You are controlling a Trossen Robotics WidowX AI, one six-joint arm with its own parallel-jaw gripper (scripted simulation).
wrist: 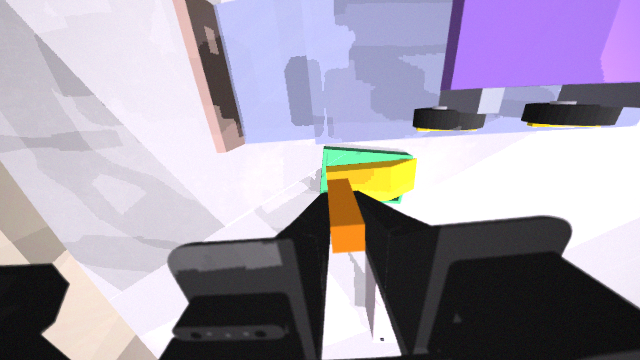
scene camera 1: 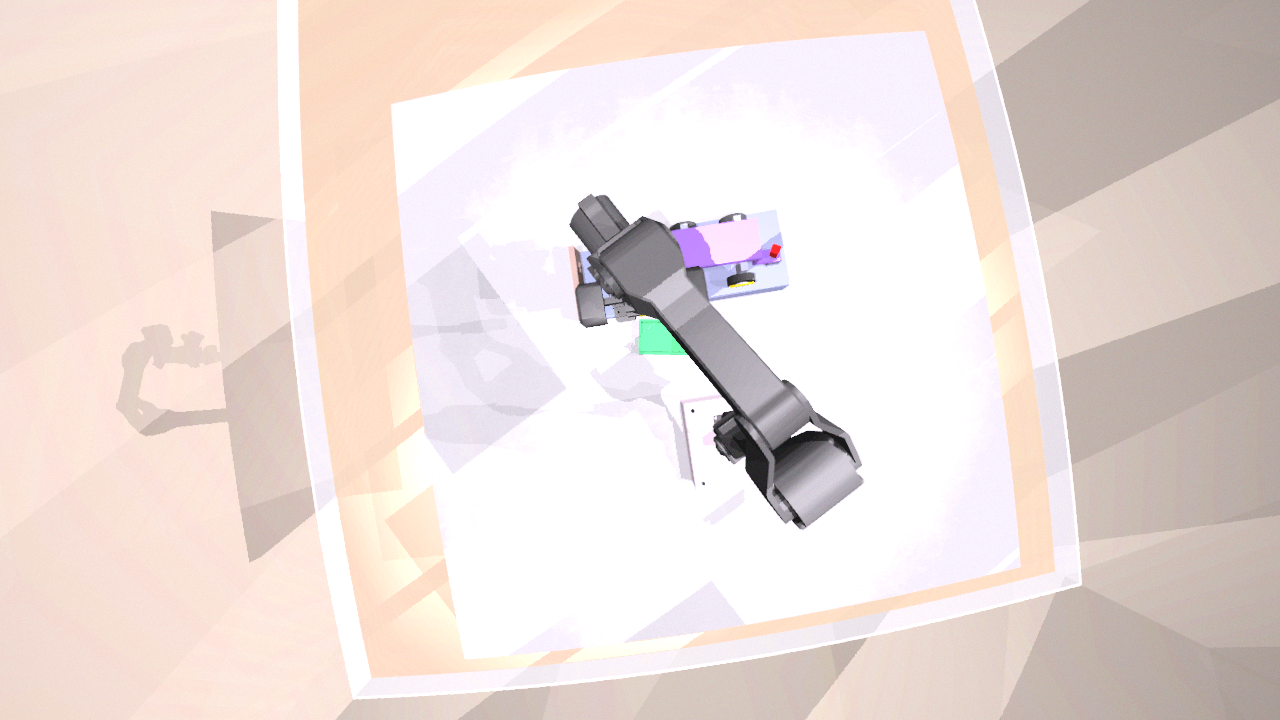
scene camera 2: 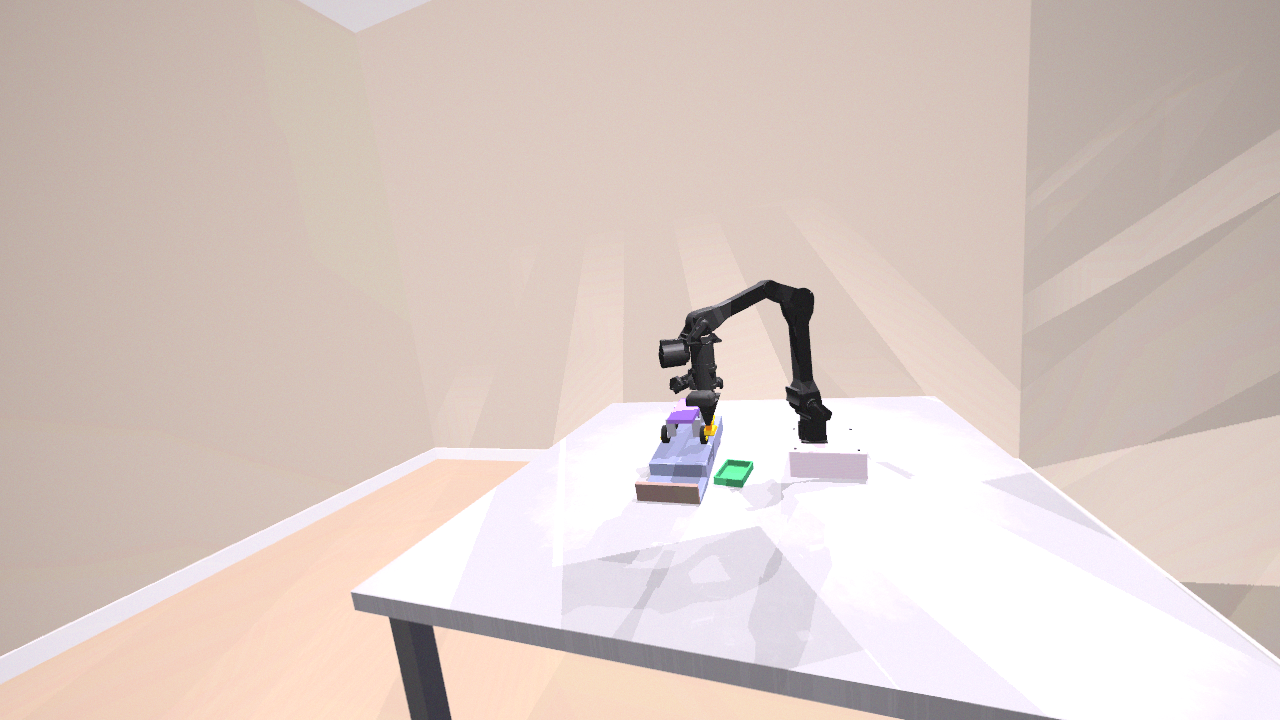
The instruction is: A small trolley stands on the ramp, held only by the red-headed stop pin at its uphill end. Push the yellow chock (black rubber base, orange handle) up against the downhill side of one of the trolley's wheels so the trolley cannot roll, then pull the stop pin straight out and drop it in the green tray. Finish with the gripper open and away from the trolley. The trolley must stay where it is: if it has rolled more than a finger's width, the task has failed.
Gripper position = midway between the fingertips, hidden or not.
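Observation:
Purple trolley [wrist: 585,54]. Green tray [scene camera 1: 655,337]. Brown stop block [scene camera 2: 685,493]. Yellow chock [wrist: 384,180], held by my gripper [scene camera 1: 642,307]. Gripper visible also in wrist view [wrist: 339,198], scene camera 2 [scene camera 2: 708,424].

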